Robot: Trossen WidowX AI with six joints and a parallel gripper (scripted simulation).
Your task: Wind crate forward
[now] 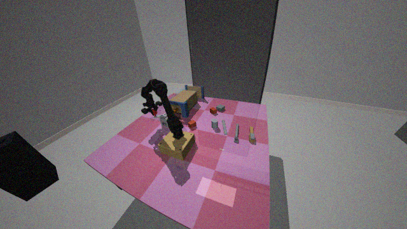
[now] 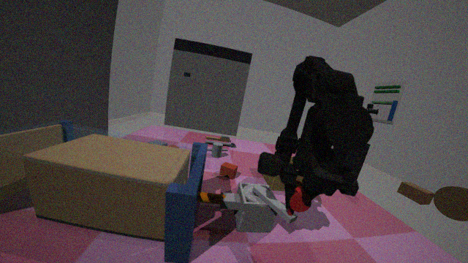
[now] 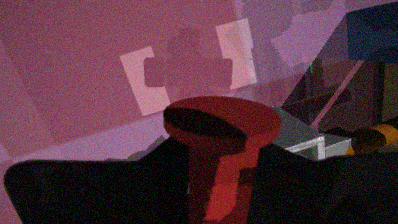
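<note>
Right now my gripper tip is 20 mm short of the red-knobbed winch handle, 30 mm to the left of it and 10 mm above it. From my gripper tip the other things lie so: blue steel frame (220 mm ahead, 50 mm to the right, 10 mm below); red knob (20 mm above); grey hand winch (50 mm ahead, 90 mm to the right, 80 mm below).
</note>
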